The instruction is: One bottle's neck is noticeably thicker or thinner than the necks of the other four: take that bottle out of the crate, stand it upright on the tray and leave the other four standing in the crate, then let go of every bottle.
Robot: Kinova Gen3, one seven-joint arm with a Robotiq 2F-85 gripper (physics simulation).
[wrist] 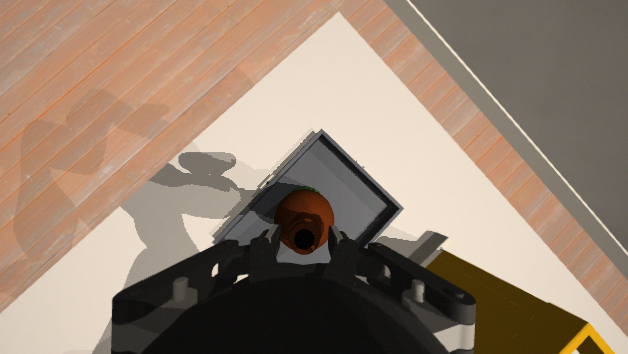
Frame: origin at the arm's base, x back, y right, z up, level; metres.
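Seen in the pictures: gripper, between the fingertips: (304, 235).
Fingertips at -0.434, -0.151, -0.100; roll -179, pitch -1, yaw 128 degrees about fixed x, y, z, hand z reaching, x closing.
Observation:
A point is followed by its place in that frame, as x, y, z.
A brown bottle (305, 210) @(-0.450, -0.163, -0.115) stands upright on the grey tray (361, 170) @(-0.546, -0.122, -0.213), seen from above with its dark round mouth toward the camera and a little green showing at its far edge. My gripper (304, 235) @(-0.434, -0.150, -0.099) is open, with one finger on each side of the bottle's neck and a gap to the neck on both sides. The yellow crate (505, 295) @(-0.520, 0.070, -0.114) shows in part at the lower right. The other bottles do not show in this view, and my gripper's body hides the near part of the tray.
A pale board or mat (345, 85) @(-0.651, -0.238, -0.239) lies under the tray, on a wooden plank surface (100, 60). A grey bar-like piece (430, 246) @(-0.526, 0.058, -0.222) lies between tray and crate. Dark grey floor (550, 75) shows at the upper right. Shadows fall left of the tray.

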